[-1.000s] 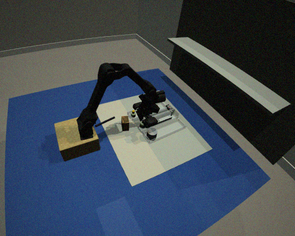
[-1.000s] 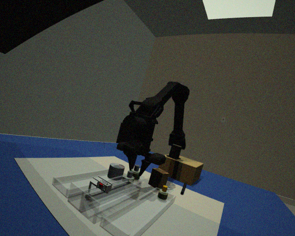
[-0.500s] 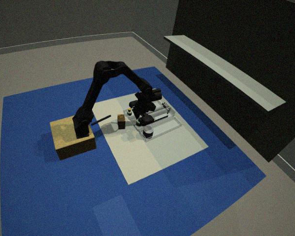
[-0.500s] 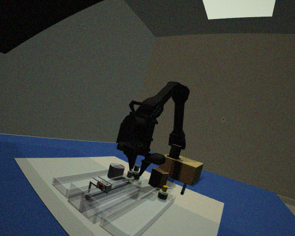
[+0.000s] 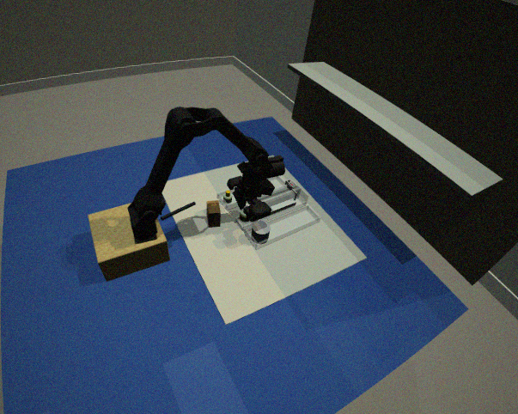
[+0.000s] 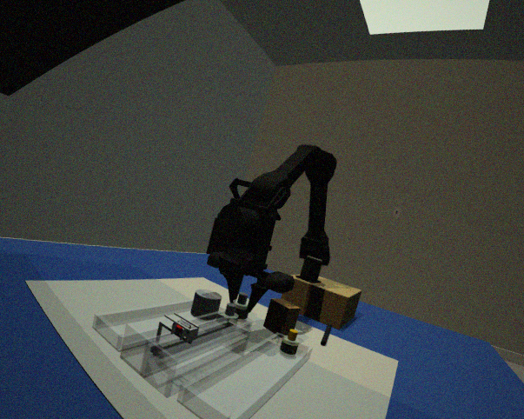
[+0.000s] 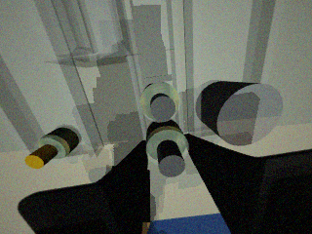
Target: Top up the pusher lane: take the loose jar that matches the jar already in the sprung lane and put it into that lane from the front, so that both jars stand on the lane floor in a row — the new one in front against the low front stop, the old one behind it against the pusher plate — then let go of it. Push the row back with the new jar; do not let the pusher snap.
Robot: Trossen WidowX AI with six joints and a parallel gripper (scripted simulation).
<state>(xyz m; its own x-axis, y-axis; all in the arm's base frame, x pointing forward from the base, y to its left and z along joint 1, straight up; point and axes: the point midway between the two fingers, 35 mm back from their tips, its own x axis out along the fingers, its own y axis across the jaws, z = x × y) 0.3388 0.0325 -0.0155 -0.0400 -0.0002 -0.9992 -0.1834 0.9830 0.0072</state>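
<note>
Right now my gripper tip is 7 cm to the left of the wide grey cylinder, 3 cm short of it and 2 cm above it. From my gripper tip the other things lie so: brown block (10 cm behind, 5 cm to the left, 1 cm below); red mark (21 cm ahead, 8 cm to the left, 2 cm above); sprung lane (14 cm ahead, 5 cm to the left, 3 cm below).
</note>
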